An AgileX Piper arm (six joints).
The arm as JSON. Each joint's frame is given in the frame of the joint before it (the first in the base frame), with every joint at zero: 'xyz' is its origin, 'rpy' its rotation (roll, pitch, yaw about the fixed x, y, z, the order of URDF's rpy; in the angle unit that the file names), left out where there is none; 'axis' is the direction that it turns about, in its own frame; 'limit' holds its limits. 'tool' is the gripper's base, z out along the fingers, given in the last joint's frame.
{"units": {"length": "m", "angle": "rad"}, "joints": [
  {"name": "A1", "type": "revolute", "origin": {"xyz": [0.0, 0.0, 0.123]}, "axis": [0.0, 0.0, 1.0], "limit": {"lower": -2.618, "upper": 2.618}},
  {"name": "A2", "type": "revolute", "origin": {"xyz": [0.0, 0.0, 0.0], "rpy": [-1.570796, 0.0, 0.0]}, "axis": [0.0, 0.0, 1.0], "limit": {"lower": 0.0, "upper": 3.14}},
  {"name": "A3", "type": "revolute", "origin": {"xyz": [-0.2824, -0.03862, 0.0]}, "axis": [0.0, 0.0, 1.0], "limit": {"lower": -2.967, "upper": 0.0}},
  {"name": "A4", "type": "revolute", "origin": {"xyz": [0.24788, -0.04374, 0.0], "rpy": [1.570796, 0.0, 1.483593]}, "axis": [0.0, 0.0, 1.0], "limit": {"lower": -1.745, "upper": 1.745}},
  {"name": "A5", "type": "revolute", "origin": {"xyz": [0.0, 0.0, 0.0], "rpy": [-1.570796, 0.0, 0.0]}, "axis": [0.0, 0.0, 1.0], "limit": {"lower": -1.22, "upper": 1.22}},
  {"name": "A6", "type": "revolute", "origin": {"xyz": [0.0, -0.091, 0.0], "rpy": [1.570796, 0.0, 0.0]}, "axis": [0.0, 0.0, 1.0], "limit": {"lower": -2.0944, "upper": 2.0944}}
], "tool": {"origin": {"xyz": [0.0, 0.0, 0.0]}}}
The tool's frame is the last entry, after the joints.
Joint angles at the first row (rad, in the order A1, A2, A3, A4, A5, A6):
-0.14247 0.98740 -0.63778 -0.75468 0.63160 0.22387
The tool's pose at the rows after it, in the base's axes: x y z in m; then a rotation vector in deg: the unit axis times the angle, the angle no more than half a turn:
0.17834 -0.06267 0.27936 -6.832 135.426 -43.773
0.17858 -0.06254 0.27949 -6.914 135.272 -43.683
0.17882 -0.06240 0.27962 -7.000 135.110 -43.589
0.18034 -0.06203 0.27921 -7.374 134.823 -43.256
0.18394 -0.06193 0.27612 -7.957 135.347 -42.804
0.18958 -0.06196 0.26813 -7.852 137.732 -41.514
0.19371 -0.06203 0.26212 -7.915 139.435 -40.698
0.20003 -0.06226 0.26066 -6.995 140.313 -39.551
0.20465 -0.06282 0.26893 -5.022 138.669 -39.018
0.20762 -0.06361 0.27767 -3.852 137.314 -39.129
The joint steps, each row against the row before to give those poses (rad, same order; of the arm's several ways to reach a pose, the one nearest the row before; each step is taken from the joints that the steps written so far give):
0.00001 -0.00001 0.00003 -0.00003 -0.00187 0.00004
-0.00001 0.00002 -0.00004 0.00003 -0.00324 -0.00004
0.00001 -0.00002 0.00001 0.00000 -0.00339 -0.00001
0.00002 0.00455 0.00000 -0.00002 -0.01140 0.00005
-0.00003 0.01836 0.00001 0.00117 -0.01115 -0.00004
-0.00002 0.03826 -0.00001 0.01890 -0.00120 -0.00004
0.00003 0.02884 -0.00001 0.01099 -0.00180 0.00006
0.00002 0.03013 -0.01717 0.01589 -0.00105 0.00592
-0.00001 0.00459 -0.03075 0.00132 -0.00108 0.02103
-0.00003 0.00000 -0.02985 0.00070 0.00782 0.00638

